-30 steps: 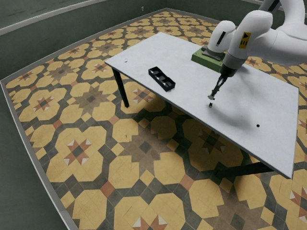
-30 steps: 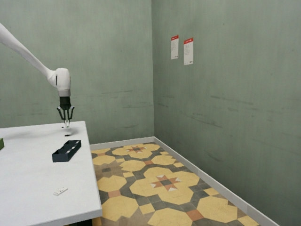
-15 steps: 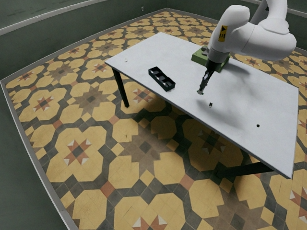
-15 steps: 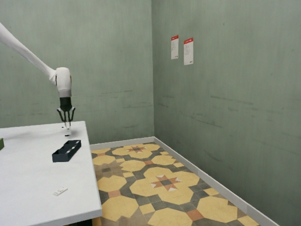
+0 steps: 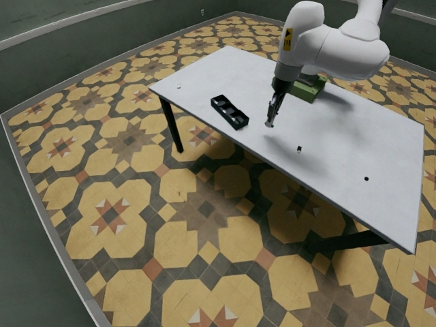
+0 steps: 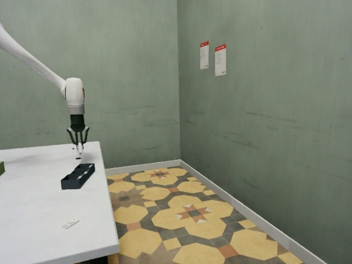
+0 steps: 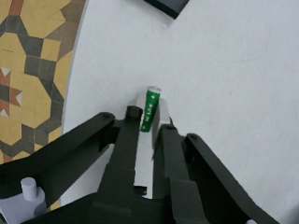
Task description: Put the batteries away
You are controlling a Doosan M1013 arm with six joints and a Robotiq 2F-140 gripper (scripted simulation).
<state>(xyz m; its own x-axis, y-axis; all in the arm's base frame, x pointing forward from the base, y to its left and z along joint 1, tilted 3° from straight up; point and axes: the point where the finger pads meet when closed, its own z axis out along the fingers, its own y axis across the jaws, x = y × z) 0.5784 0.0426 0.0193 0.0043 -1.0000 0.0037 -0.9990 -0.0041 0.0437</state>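
The black bin tray is 1 cm behind my hand, 24 cm to the right of it and 8 cm below it. The rest, counted from my hand: white flat piece: 3 cm behind, 68 cm to the right, 10 cm below; green piece: 3 cm below.
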